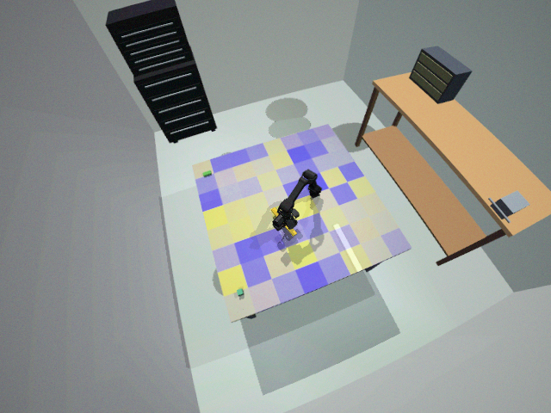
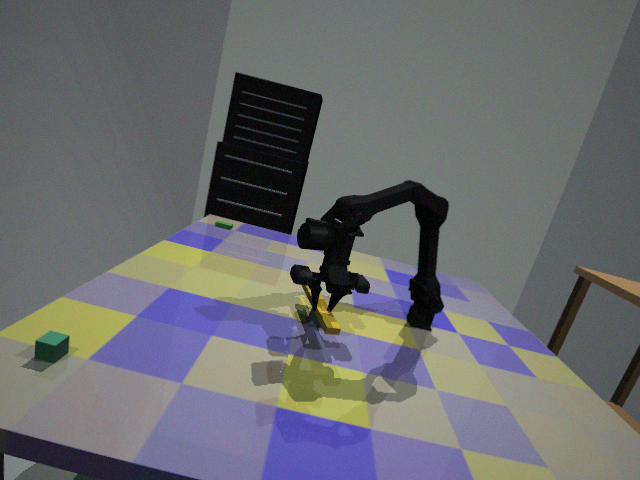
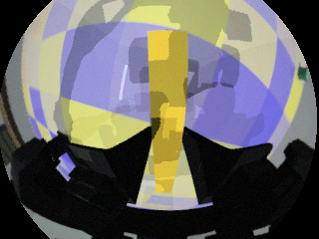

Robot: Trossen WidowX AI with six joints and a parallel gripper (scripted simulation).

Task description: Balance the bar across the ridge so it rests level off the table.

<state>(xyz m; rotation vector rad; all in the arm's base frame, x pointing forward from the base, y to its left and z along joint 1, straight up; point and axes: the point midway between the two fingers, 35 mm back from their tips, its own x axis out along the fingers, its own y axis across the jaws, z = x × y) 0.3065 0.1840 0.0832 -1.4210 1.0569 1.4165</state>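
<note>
Now: gripper tip 3 cm to the left of the yellow bar and 1 cm short of it. From my gripper tip the other things lie so: flat green block: 68 cm to the right, 43 cm ahead, 4 cm below; then teal cube: 43 cm ahead, 32 cm to the left, 3 cm below.
</note>
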